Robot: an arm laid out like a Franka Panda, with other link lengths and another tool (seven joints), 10 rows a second.
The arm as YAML. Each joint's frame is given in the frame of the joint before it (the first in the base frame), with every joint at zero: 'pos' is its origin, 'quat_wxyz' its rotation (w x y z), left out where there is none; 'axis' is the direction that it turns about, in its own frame. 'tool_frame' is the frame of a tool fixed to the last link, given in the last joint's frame.
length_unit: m
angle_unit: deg
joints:
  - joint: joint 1
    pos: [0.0, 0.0, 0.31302]
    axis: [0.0, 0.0, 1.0]
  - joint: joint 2
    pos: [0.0, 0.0, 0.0]
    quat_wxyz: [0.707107, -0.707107, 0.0, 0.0]
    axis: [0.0, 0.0, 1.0]
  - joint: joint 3
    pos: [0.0, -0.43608, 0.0]
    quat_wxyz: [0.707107, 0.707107, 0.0, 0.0]
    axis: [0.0, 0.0, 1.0]
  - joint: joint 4
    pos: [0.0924, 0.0, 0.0]
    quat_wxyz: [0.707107, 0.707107, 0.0, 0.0]
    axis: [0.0, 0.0, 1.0]
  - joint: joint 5
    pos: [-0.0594, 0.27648, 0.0]
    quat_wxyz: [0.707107, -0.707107, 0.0, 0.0]
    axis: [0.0, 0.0, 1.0]
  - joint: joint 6
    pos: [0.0, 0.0, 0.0]
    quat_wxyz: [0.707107, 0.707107, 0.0, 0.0]
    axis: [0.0, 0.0, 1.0]
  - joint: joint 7
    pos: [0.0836, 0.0, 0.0]
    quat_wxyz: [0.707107, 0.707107, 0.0, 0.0]
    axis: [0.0, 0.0, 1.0]
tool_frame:
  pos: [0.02, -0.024, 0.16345]
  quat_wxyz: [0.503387, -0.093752, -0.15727, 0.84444]
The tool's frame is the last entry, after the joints.
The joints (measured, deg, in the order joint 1, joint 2, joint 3, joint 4, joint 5, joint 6, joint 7), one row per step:
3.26 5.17 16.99 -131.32 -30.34 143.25 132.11
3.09 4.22 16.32 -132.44 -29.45 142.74 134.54
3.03 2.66 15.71 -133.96 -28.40 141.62 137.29
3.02 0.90 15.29 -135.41 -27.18 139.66 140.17
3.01 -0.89 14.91 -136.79 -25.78 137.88 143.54
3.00 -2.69 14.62 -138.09 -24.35 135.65 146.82
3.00 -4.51 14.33 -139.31 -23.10 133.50 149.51
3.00 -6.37 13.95 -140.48 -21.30 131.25 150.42
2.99 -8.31 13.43 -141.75 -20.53 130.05 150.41
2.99 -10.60 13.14 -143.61 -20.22 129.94 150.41
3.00 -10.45 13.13 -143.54 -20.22 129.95 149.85
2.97 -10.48 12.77 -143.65 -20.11 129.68 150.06
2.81 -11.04 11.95 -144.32 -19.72 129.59 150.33
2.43 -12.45 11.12 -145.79 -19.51 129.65 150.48
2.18 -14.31 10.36 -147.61 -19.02 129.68 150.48
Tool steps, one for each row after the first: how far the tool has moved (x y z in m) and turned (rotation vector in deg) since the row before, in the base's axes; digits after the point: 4 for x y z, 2 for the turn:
-0.0081 -0.0108 -0.0004 0.49 0.19 -3.92
-0.0135 -0.0114 0.0010 0.19 0.34 -4.37
-0.0162 -0.0109 0.0015 -0.16 0.66 -4.65
-0.0165 -0.0099 0.0020 0.17 0.32 -5.15
-0.0177 -0.0095 0.0017 -0.10 0.58 -5.13
-0.0172 -0.0085 0.0022 -0.26 0.53 -4.40
-0.0172 -0.0080 0.0020 -0.08 1.15 -3.19
-0.0142 -0.0074 0.0033 -0.26 0.41 -1.43
-0.0154 -0.0052 0.0030 -0.18 -0.35 -0.60
0.0010 0.0003 -0.0005 -0.01 0.24 0.54
-0.0012 -0.0030 -0.0008 0.00 0.26 -0.74
-0.0048 -0.0070 -0.0008 0.25 0.15 -1.54
-0.0105 -0.0093 -0.0002 0.06 -0.04 -1.52
-0.0139 -0.0081 -0.0003 0.21 -0.04 -1.40

